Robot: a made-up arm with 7 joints.
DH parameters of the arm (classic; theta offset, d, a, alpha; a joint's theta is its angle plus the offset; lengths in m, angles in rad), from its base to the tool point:
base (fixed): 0.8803 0 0.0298 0
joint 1: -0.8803 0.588 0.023 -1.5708
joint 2: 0 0.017 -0.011 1.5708
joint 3: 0 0.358 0.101 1.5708
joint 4: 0 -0.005 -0.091 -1.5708
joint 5: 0 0.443 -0.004 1.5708
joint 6: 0 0.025 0.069 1.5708
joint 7: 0 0.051 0.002 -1.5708
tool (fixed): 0 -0.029 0 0
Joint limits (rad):
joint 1: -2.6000..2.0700
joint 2: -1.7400..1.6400
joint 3: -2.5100..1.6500
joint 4: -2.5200..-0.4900
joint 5: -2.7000..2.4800
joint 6: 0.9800..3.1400
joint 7: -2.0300..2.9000
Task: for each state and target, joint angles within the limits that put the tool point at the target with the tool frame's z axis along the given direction. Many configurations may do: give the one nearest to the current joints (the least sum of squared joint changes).
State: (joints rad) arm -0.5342 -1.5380 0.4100 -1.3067 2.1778 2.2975 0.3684
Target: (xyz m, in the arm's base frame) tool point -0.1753 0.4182 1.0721 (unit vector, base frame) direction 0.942 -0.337 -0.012
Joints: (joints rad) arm -0.3220 -1.7400 0.5124 -1.9542 1.8685 2.3722 -0.3104
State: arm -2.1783 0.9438 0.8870 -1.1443 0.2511 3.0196 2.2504
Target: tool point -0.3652 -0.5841 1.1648 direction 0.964 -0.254 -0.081
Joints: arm -2.3853 0.6303 0.8587 -0.6288 0.1859 3.0361 2.3815
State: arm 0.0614 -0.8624 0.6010 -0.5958 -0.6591 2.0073 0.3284
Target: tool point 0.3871 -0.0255 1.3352 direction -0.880 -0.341 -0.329
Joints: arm -0.3534 -0.3803 0.1452 -1.2995 -0.5488 1.6912 1.0120
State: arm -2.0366 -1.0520 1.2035 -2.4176 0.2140 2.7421 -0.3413
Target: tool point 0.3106 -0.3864 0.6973 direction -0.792 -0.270 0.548
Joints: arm -2.3092 -0.9340 1.2689 -2.5200 0.4358 2.4561 -0.2249
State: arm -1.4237 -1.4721 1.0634 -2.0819 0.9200 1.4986 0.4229
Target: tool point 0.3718 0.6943 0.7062 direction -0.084 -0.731 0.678
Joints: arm -1.1395 -1.7018 1.1888 -1.4794 0.7886 1.5798 0.2001
